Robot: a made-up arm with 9 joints.
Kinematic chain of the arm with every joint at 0, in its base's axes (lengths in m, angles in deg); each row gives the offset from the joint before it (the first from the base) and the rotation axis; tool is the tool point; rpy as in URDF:
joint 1: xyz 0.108 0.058 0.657 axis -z
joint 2: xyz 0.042 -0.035 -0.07 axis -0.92 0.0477 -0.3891
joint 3: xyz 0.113 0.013 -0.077 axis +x
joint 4: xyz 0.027 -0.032 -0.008 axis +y
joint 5: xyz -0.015 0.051 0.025 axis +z
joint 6: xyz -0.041 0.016 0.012 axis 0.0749 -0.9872 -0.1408
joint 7: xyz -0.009 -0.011 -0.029 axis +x
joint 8: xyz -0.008 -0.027 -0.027 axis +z
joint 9: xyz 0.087 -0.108 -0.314 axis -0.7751 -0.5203 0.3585
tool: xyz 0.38 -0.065 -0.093 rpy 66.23 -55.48 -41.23
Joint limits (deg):
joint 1: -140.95..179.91
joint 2: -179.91..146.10
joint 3: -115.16..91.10
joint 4: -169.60..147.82
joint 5: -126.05..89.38
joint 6: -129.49..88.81
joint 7: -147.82..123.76
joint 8: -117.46..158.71
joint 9: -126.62..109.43
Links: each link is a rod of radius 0.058 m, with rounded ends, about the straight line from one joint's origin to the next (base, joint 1, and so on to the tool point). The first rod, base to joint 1, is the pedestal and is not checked.
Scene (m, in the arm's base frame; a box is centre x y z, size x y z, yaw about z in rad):
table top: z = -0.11
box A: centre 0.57 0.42 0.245 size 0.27 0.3 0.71 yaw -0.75
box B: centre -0.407 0.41 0 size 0.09 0.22 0.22 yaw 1.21
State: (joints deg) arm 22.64 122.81 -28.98 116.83 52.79 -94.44 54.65 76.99 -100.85
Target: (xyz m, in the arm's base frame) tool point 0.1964 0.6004 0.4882
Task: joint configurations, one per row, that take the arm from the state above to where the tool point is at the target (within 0.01 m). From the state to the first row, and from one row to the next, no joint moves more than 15 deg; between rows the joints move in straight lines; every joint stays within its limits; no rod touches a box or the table.
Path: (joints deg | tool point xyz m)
1: 21.44 111.19 -18.14 115.48 58.18 -90.55 65.48 73.33 -107.41 | 0.8888 -0.1956 0.4988
2: 20.25 99.57 -7.29 114.13 63.57 -86.66 76.30 69.68 -113.97 | 0.8944 -0.0703 0.5743
3: 19.05 87.94 3.55 112.78 68.97 -82.78 87.13 66.02 -120.54 | 0.8737 0.0107 0.6693
4: 20.02 81.83 13.18 99.56 70.46 -75.40 89.91 63.92 -122.06 | 0.7913 0.1670 0.7749
5: 20.98 75.72 22.81 86.33 71.96 -68.01 92.68 61.82 -123.58 | 0.6607 0.2658 0.8961
6: 21.94 69.60 32.44 73.11 73.45 -60.63 95.46 59.72 -125.10 | 0.4974 0.3057 1.0056
7: 22.90 63.49 42.07 59.89 74.95 -53.25 98.24 57.62 -126.62 | 0.3168 0.2959 1.0828
8: 21.01 72.64 30.21 62.68 73.26 -53.50 84.17 57.95 -122.04 | 0.3113 0.4341 0.9674
9: 19.12 81.80 18.35 65.47 71.58 -53.74 70.10 58.27 -117.46 | 0.2921 0.5286 0.8339
10: 17.23 90.95 6.50 68.26 69.89 -53.99 56.03 58.60 -112.88 | 0.2619 0.5817 0.7020
11: 15.34 100.11 -5.36 71.06 68.20 -54.23 41.96 58.93 -108.31 | 0.2276 0.6020 0.5848
12: 13.45 109.27 -17.21 73.85 66.51 -54.48 27.89 59.26 -103.73 | 0.1965 0.6004 0.4881

